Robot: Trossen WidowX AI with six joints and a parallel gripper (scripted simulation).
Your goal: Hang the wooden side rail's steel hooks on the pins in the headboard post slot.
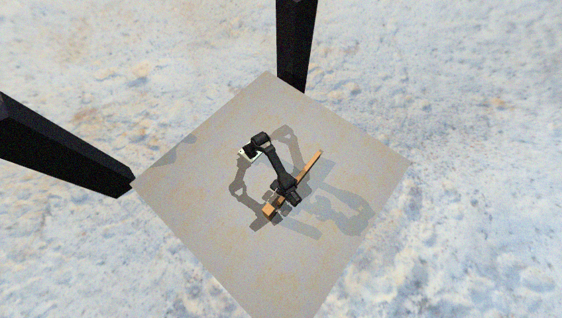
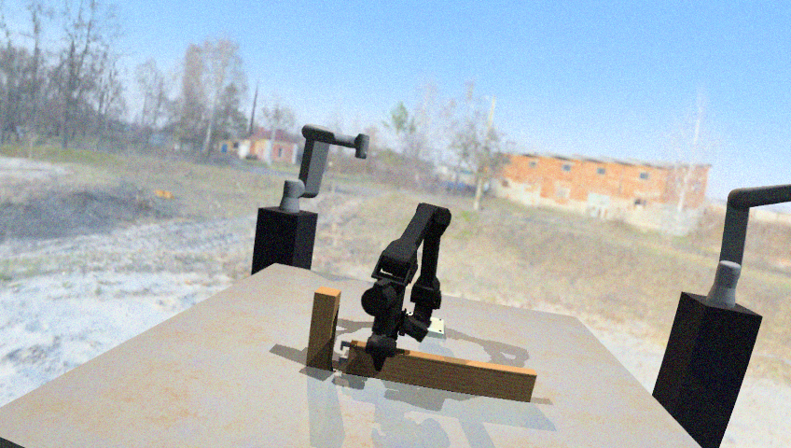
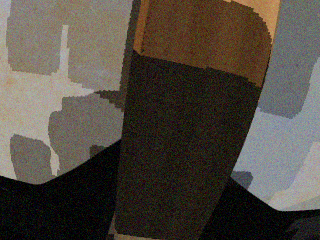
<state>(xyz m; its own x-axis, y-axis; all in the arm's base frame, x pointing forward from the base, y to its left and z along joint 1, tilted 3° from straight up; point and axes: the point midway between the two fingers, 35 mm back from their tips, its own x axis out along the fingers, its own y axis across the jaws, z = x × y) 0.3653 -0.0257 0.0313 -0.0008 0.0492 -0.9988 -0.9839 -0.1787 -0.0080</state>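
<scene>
The headboard post is 140 mm to the right of my gripper tip, 70 mm above it and 20 mm ahead of it.
</scene>
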